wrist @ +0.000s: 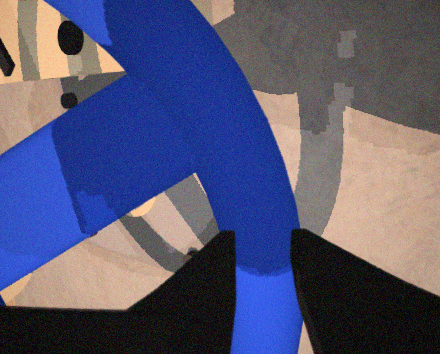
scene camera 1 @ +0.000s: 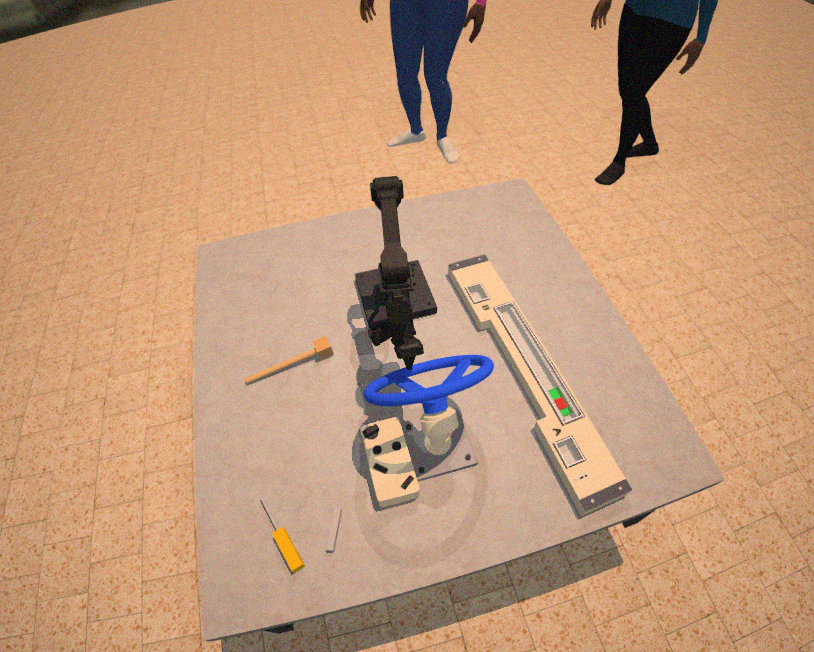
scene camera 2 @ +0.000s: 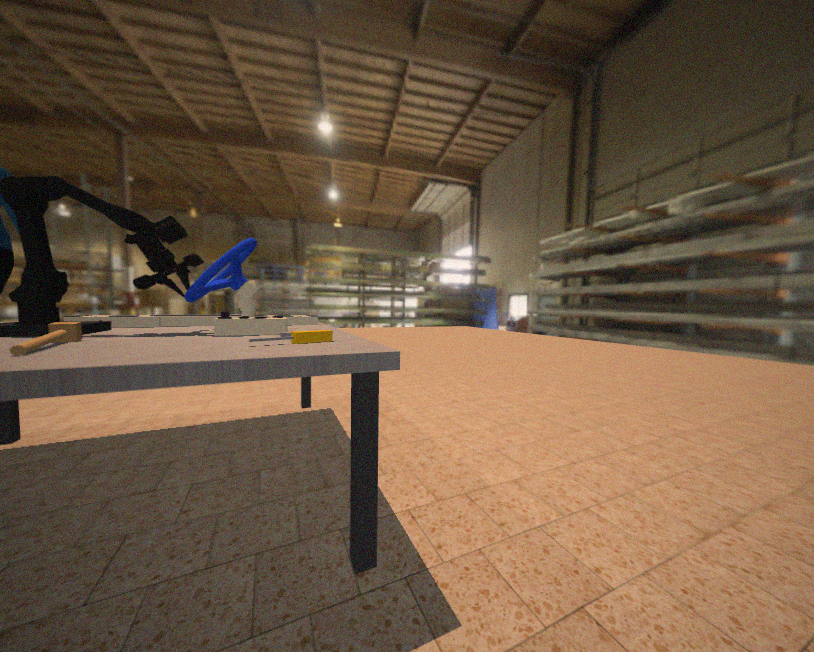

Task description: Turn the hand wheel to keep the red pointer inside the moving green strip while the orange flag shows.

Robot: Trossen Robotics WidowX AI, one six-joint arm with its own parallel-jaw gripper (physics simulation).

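Places are measured from the arm's base along level axes (x back, y left, z down), in centimetres.
Pixels of known places: gripper, fingertip midpoint: (wrist: 262, 244) (scene camera 1: 408, 367); arm's base, link origin: (scene camera 2: 38, 323).
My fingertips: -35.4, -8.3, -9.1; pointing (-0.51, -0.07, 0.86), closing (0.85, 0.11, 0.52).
Observation:
For each thing: its middle in the pictures, then the offset to it from my fingertips, as dx, dy, dz. "spot": a spot on its surface instead.
- long beige gauge, surface spot: (scene camera 1: 597, 468) spot: -39.5, +33.5, +7.9
- red pointer, surface spot: (scene camera 1: 560, 403) spot: -20.4, +34.2, +7.9
- green strip, surface spot: (scene camera 1: 555, 393) spot: -17.3, +34.5, +7.9
- mallet, body centre: (scene camera 1: 288, 362) (scene camera 2: 47, 338) +20.5, -29.5, +10.3
- yellow-handled screwdriver, body centre: (scene camera 1: 278, 531) (scene camera 2: 293, 337) -25.1, -42.2, +10.5
- thin grey rod, body centre: (scene camera 1: 334, 529) -28.8, -29.8, +11.2
The blue hand wheel (scene camera 1: 407, 399) (scene camera 2: 246, 245) (wrist: 225, 125) is tilted on a beige pedestal (scene camera 1: 440, 434). My gripper (scene camera 1: 409, 366) (scene camera 2: 188, 296) (wrist: 262, 244) is shut on the wheel's rim, on the side nearest the arm's base, with a finger on each side of it. The long beige gauge (scene camera 1: 597, 468) lies to the right in scene camera 1. The red pointer (scene camera 1: 560, 403) sits inside the green strip (scene camera 1: 555, 393), near the slot's A end, with green showing on both sides of it. No orange flag shows; both square windows look pale.
A beige box with black knobs (scene camera 1: 390, 433) stands beside the pedestal. A mallet (scene camera 1: 322, 348) (scene camera 2: 65, 331), a yellow-handled screwdriver (scene camera 1: 288, 550) (scene camera 2: 311, 336) and a thin grey rod (scene camera 1: 334, 533) lie on the table (scene camera 1: 271, 441) (scene camera 2: 326, 366). Two people stand beyond the table.

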